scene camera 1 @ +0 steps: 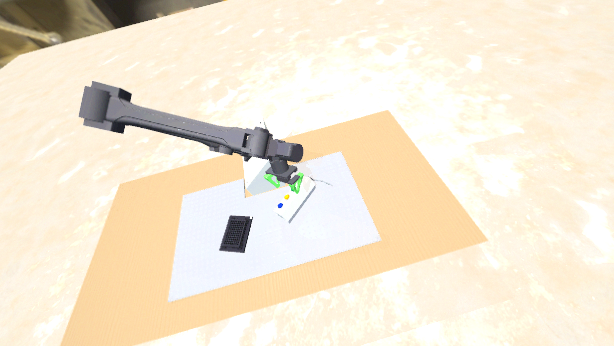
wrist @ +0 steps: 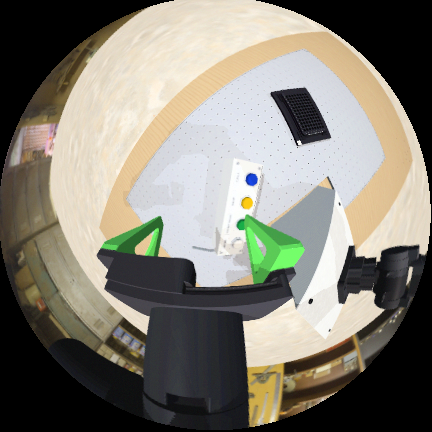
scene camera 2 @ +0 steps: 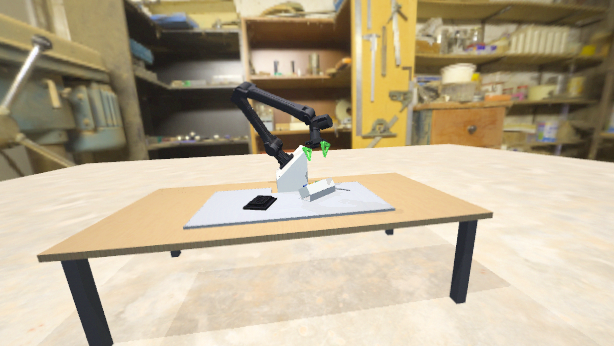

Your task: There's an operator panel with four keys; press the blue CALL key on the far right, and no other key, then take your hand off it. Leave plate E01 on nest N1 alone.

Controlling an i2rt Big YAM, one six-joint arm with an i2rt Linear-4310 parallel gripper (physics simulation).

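Frame: origin at the arm's base, x back, y right, z up, level; millimetres.
Seen in the pictures: gripper, fingertip midpoint: (scene camera 1: 287,189) (wrist: 202,219) (scene camera 2: 316,159); arm's base at its link origin: (wrist: 345,273) (scene camera 2: 287,162).
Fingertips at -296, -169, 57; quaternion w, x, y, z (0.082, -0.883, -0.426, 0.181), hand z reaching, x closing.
Pixels of each thing's top centre, then the offset from my fingertips to it, as dx, dy, dz. "spot": a spot on its surface instead. Level surfaces: height alone.
- white operator panel at its top centre: (wrist: 232,214) (scene camera 1: 293,193) (scene camera 2: 317,180) +40, -2, -126
- blue key at its top centre: (wrist: 250,179) (scene camera 1: 279,205) +3, +67, -135
- yellow key at its top centre: (wrist: 246,203) (scene camera 1: 286,196) +38, +32, -135
- green key at its top centre: (wrist: 241,225) +73, -4, -135
- whitish key at its top centre: (wrist: 236,245) +108, -39, -135
- black gridded plate at its top centre: (wrist: 305,110) (scene camera 1: 234,232) (scene camera 2: 260,199) -63, +300, -183
- black nest at a spot on its surface: (wrist: 282,107) spot: -101, +255, -198
- perforated pale mat at its surface level: dz -209
- wooden table at its surface level: dz -222
- thin cable at a spot on its surface: (wrist: 204,248) (scene camera 2: 343,189) spot: +103, -162, -206
The white operator panel (scene camera 1: 300,202) (scene camera 2: 320,191) (wrist: 231,197) carries a row of four keys. The blue key (scene camera 1: 280,205) (wrist: 251,179) is at one end, then the yellow key (scene camera 1: 286,197) (wrist: 247,203), the green key (wrist: 241,224) and a whitish key (wrist: 237,243). One finger partly overlaps the green key in the wrist view. My gripper (scene camera 1: 287,188) (scene camera 2: 317,158) (wrist: 202,219) is open and empty, above the panel's cable end and away from the blue key. A black gridded plate (scene camera 1: 236,234) (scene camera 2: 260,202) (wrist: 305,112) sits on a black nest (wrist: 282,107); their labels are not readable.
The perforated pale mat (scene camera 1: 200,270) (scene camera 2: 220,212) (wrist: 200,145) lies on the wooden table (scene camera 1: 425,210) (scene camera 2: 125,215). The arm's grey-white base (scene camera 2: 294,177) (wrist: 320,260) stands close beside the panel. A thin cable (scene camera 1: 322,182) (scene camera 2: 343,189) (wrist: 204,248) leaves the panel's end opposite the blue key.
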